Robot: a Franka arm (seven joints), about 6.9 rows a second.
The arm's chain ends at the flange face. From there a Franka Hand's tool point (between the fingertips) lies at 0.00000 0.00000 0.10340 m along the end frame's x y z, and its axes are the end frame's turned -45 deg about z.
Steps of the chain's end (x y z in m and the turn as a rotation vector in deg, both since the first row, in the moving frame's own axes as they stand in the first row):
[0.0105 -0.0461 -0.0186 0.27 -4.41 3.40]
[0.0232 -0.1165 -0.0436 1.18 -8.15 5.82]
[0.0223 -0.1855 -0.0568 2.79 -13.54 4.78]
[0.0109 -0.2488 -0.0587 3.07 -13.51 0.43]
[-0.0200 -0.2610 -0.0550 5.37 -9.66 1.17]
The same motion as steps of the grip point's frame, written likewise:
[0.0349 -0.0313 -0.0189 3.31 -2.93 3.40]
[0.0905 -0.0783 -0.0447 6.60 -4.93 5.82]
[0.1342 -0.1366 -0.0598 11.55 -7.60 4.78]
[0.1705 -0.1892 -0.0617 11.72 -7.38 0.43]
[0.1652 -0.2178 -0.0569 10.63 -3.03 1.17]

